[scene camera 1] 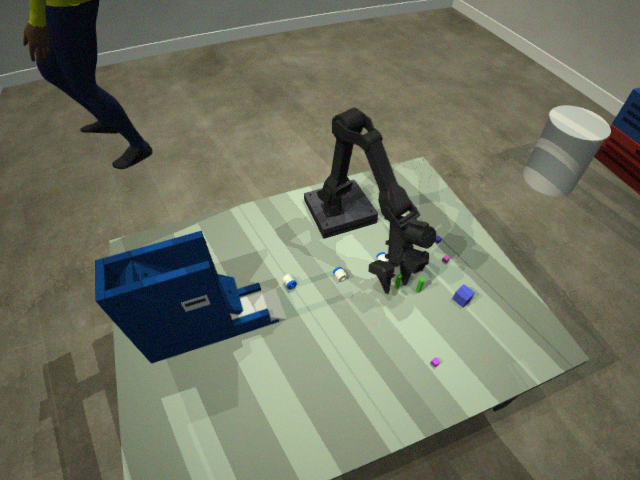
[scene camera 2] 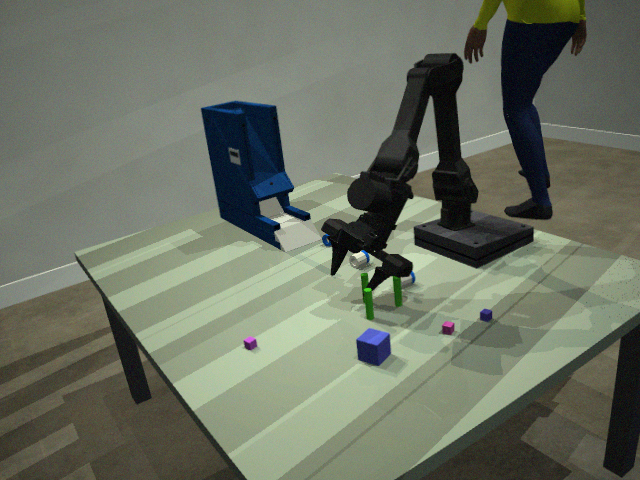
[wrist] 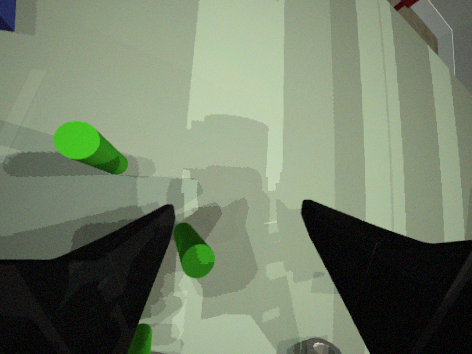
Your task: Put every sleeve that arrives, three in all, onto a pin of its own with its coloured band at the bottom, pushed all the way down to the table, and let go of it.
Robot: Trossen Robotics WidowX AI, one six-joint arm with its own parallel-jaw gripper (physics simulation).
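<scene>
Three white sleeves with blue bands lie on their sides on the table. One [scene camera 1: 289,281] [scene camera 2: 326,240] lies nearest the blue dispenser, one [scene camera 1: 339,274] [scene camera 2: 357,259] in the middle, and one [scene camera 1: 381,256] [scene camera 2: 407,279] is partly hidden by the gripper. Three green pins stand upright: a front pin [scene camera 1: 420,284] [scene camera 2: 369,303] [wrist: 77,140], a second pin [scene camera 1: 398,281] [scene camera 2: 364,280] [wrist: 198,260] and a third pin [scene camera 2: 397,292] [wrist: 142,340], hidden in scene camera 1. My gripper [scene camera 1: 396,287] [scene camera 2: 350,284] [wrist: 238,209] is open and empty, low beside the pins, one fingertip close to the second pin.
The blue dispenser [scene camera 1: 170,310] [scene camera 2: 232,170] with its pale chute stands at one side of the table. A large blue cube [scene camera 1: 463,295] [scene camera 2: 373,346] lies near the pins. Small cubes lie around: magenta [scene camera 1: 435,362] [scene camera 2: 250,343], pink [scene camera 1: 446,258] [scene camera 2: 448,327], dark blue [scene camera 1: 437,239] [scene camera 2: 485,314].
</scene>
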